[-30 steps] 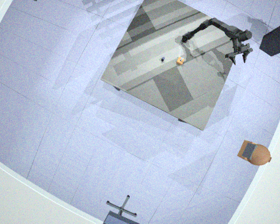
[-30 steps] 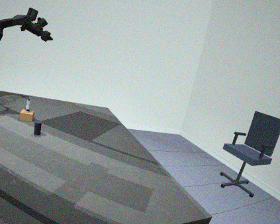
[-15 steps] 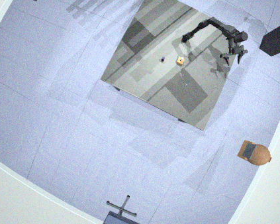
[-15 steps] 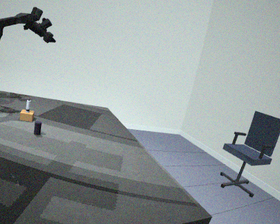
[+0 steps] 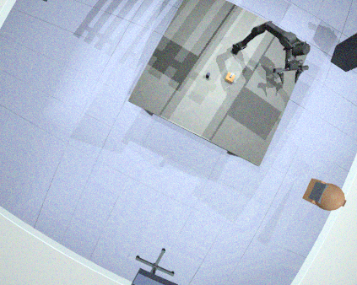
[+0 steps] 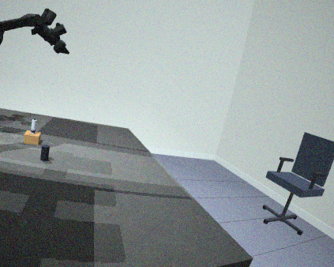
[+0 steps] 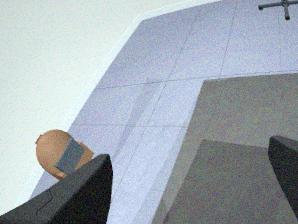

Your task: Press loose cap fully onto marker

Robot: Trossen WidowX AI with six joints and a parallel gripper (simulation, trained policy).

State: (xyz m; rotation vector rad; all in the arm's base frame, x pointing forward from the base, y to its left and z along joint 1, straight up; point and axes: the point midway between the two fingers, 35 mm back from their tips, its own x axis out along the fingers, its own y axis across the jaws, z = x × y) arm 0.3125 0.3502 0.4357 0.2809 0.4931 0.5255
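Right now my gripper tip is 490 mm to the left of the dark cap, 400 mm above it and 10 mm short of it. Also, from my gripper tip: orange holder block 400 mm below, 310 mm to the right, 70 mm behind.
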